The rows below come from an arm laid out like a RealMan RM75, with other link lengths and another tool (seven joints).
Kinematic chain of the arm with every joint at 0, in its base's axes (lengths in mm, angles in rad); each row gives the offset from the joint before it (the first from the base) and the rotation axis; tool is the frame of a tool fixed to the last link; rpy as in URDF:
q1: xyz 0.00 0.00 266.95 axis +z
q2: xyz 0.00 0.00 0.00 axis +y
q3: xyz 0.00 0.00 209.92 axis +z
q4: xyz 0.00 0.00 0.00 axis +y
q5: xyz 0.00 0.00 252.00 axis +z
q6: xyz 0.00 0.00 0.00 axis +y
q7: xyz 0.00 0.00 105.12 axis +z
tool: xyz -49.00 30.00 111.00 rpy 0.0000 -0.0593 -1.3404
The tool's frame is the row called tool.
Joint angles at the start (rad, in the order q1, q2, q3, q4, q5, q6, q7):
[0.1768 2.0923 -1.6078 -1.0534 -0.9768 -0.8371 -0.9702]
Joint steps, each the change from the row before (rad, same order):
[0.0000 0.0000 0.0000 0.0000 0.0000 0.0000 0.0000]
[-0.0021 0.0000 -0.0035 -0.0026 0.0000 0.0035 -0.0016]
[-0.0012 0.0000 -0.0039 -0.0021 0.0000 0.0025 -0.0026]
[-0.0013 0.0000 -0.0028 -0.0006 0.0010 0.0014 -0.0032]
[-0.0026 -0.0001 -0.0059 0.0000 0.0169 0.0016 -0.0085]
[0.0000 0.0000 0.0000 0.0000 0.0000 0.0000 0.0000]
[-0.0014 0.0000 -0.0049 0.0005 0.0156 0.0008 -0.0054]
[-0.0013 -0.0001 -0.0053 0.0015 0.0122 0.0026 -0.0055]
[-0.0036 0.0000 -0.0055 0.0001 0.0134 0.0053 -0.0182]
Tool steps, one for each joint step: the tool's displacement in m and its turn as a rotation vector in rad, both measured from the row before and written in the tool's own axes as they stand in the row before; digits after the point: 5 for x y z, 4 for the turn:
[0.00000 0.00000 0.00000 0.0000 0.0000 0.0000]
[-0.00031 -0.00052 0.00008 -0.0002 -0.0018 -0.0019]
[-0.00010 -0.00084 0.00030 0.0013 -0.0009 -0.0032]
[-0.00039 -0.00062 0.00002 0.0005 -0.0008 -0.0021]
[0.00102 -0.00032 0.00040 -0.0049 0.0061 0.0048]
[0.00000 0.00000 0.00000 0.0000 0.0000 0.0000]
[0.00127 -0.00034 0.00054 -0.0040 0.0064 0.0067]
[0.00011 -0.00054 0.00036 -0.0033 0.0024 0.0047]
[-0.00085 0.00050 0.00000 -0.0075 0.0007 -0.0064]

